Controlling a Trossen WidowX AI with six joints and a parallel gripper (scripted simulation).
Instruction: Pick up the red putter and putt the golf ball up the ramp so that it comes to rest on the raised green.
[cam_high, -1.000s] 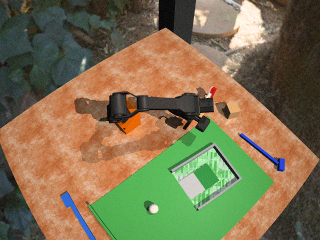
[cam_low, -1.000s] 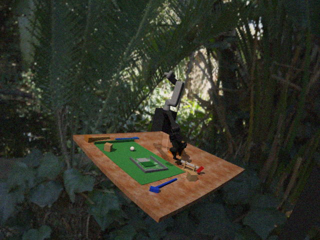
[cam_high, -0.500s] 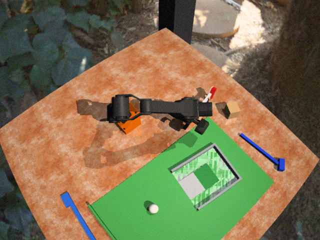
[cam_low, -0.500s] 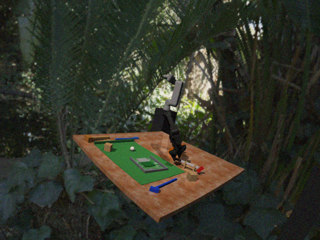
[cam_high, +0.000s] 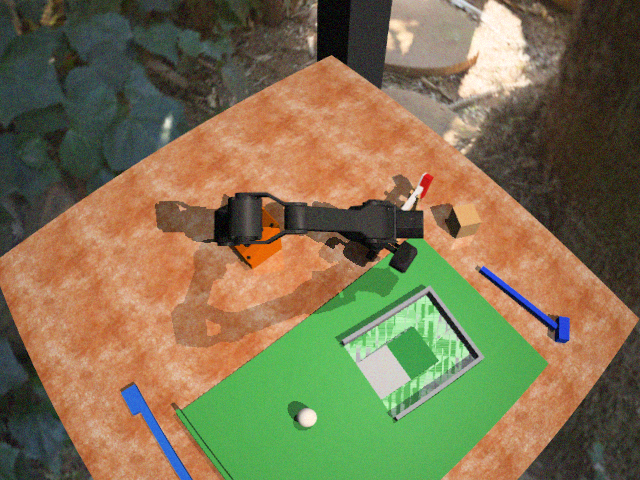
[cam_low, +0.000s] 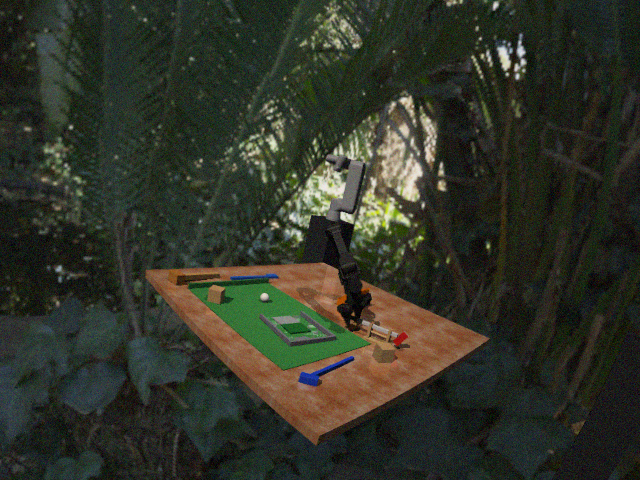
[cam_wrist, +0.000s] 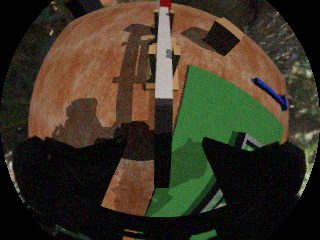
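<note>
The stand is 50 mm behind my gripper tip and 120 mm to the left of it. The rest, counted from my gripper tip: grey frame: 240 mm ahead, 60 mm to the right, 30 mm below; then green mat: 270 mm ahead, 210 mm to the right, 40 mm below; then white golf ball: 230 mm ahead, 360 mm to the right, 10 mm below.
</note>
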